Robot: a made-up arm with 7 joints. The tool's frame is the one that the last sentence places.
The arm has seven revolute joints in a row. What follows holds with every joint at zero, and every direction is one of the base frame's.
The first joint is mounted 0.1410 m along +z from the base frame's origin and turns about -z.
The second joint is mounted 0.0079 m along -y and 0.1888 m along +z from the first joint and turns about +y.
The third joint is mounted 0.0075 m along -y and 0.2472 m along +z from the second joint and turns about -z.
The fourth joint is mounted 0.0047 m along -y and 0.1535 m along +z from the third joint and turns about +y.
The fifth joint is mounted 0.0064 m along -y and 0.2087 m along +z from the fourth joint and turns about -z.
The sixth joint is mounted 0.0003 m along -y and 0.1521 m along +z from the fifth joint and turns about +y.
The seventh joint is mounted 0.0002 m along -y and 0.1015 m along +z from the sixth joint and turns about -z.
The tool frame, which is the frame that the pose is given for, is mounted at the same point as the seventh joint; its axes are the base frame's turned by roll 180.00, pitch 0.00 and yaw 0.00 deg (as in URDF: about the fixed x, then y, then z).
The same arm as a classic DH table. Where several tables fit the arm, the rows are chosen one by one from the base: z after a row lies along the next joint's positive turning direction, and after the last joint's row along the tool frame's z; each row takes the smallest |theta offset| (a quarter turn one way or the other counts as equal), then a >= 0, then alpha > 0; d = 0 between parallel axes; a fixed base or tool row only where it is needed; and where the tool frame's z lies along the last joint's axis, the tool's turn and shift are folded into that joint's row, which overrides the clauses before.
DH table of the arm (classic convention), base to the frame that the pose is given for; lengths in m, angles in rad. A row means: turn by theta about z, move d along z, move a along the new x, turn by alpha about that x. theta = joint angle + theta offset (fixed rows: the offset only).
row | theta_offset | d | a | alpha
base (fixed) | 0 | 0 | 0 | 3.1416
joint 1 | 0 | -0.3298 | 0 | 1.5708
joint 2 | 0 | -0.0154 | 0 | -1.5708
joint 3 | 0 | -0.4007 | 0 | 1.5708
joint 4 | 0 | -0.0111 | 0 | -1.5708
joint 5 | 0 | -0.3608 | 0 | 1.5708
joint 6 | 0 | -0.0005 | 0 | -1.5708
joint 7 | 0 | -0.1015 | 0 | 0

